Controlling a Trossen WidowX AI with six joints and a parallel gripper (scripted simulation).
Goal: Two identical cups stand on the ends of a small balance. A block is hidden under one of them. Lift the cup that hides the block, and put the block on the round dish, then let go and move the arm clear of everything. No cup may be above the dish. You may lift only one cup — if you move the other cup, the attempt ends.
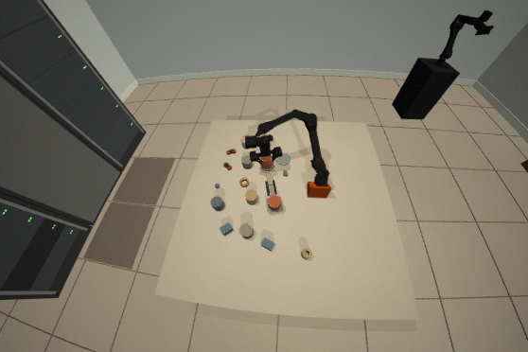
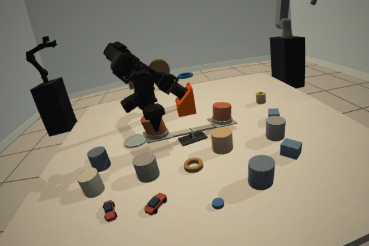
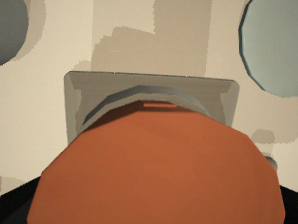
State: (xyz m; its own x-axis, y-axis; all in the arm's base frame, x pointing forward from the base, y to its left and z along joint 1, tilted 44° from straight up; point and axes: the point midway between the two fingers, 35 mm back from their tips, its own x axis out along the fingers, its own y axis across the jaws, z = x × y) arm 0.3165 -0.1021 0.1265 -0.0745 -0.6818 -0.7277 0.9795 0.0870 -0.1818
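The grey block is 2 cm below my gripper tip. The rest, counted from my gripper tip: round dish (11 cm behind, 9 cm to the right, 9 cm below).
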